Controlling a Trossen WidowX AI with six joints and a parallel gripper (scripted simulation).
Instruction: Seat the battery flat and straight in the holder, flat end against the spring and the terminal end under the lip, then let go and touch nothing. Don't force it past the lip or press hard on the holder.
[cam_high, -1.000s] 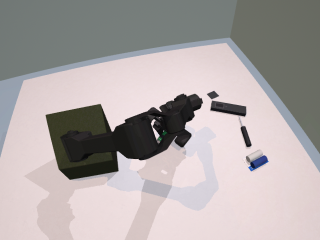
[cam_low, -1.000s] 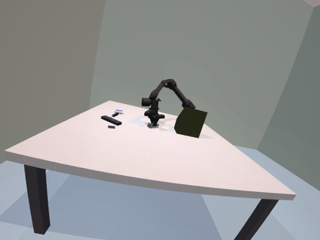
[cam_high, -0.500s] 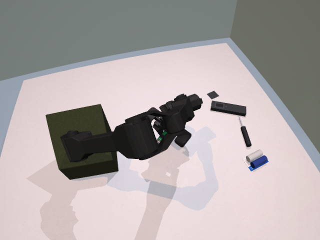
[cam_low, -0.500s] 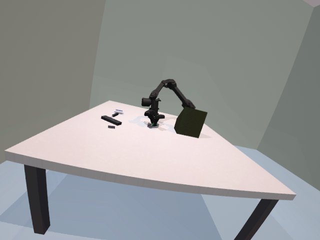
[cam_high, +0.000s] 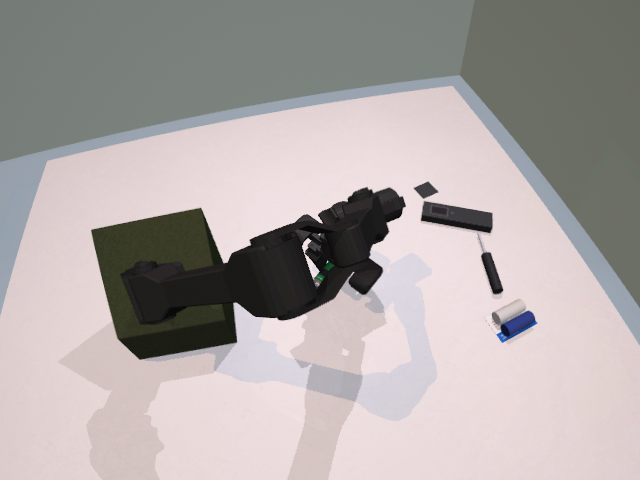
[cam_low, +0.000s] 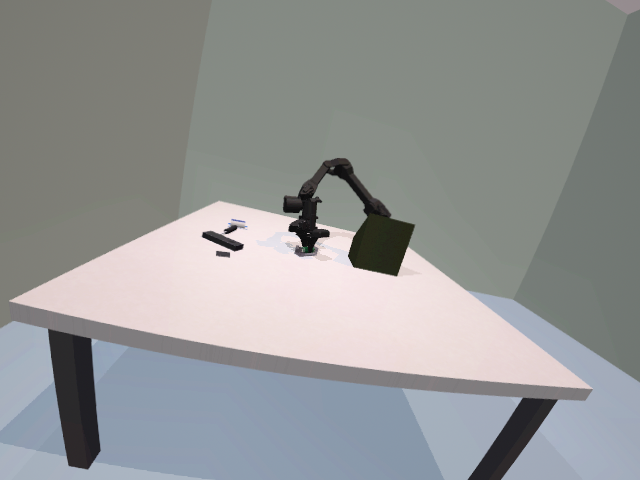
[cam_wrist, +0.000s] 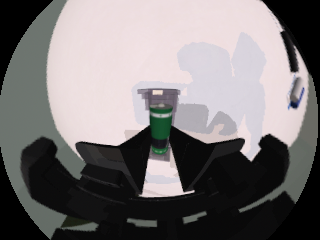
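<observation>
Right now my gripper tip is 1 cm below the green battery. Round my gripper tip: black square: 27 cm ahead, 21 cm to the left, 1 cm below; then black remote: 31 cm ahead, 11 cm to the left; then screwdriver: 34 cm ahead, 2 cm to the right.
</observation>
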